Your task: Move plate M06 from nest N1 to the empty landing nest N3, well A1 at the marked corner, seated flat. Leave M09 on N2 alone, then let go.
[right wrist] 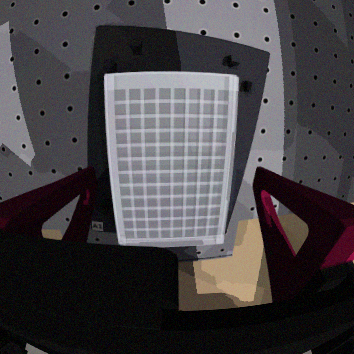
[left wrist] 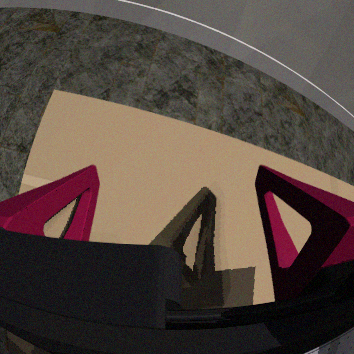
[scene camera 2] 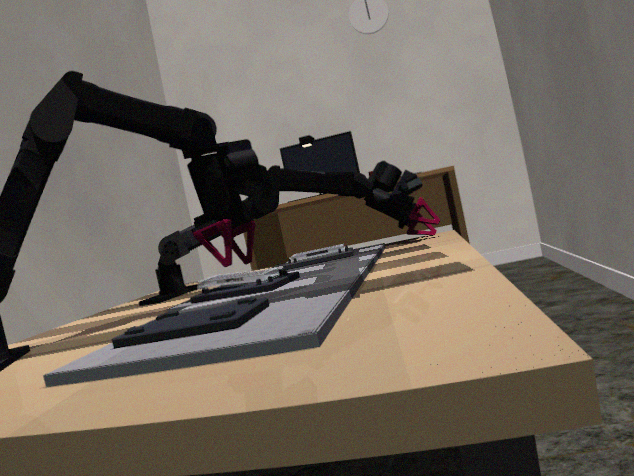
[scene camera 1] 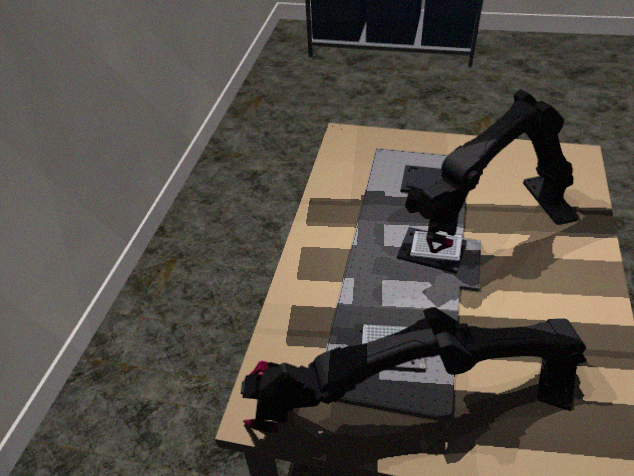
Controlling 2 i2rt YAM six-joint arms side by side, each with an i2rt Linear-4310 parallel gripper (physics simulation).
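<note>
A white gridded plate (scene camera 1: pixel 422 249) (scene camera 2: pixel 220 280) (right wrist: pixel 170 150) lies on the middle dark nest (scene camera 1: pixel 404 253) (right wrist: pixel 155 37), whose A1 tag (right wrist: pixel 97 226) shows in the right wrist view. The plate looks slightly turned against the nest, with a gap to the far end posts; whether it is seated flat is unclear. My right gripper (scene camera 1: pixel 439 245) (scene camera 2: pixel 238 263) (right wrist: pixel 174 175) is open over it, fingers apart from its sides. A second white plate (scene camera 1: pixel 381 332) (scene camera 2: pixel 317 252) sits on another nest, partly behind the left arm. A third nest (scene camera 1: pixel 417 176) (scene camera 2: pixel 189 322) holds no plate. My left gripper (scene camera 1: pixel 253 395) (scene camera 2: pixel 436 227) (left wrist: pixel 176 173) is open and empty. Plate names are unreadable.
The nests stand on a grey perforated board (scene camera 1: pixel 389 158) (scene camera 2: pixel 204 356) on the wooden table (scene camera 1: pixel 337 148) (scene camera 2: pixel 409 353). The left arm (scene camera 1: pixel 378 353) reaches over the board near the second plate. A grey panel (scene camera 1: pixel 471 261) projects beside the middle nest.
</note>
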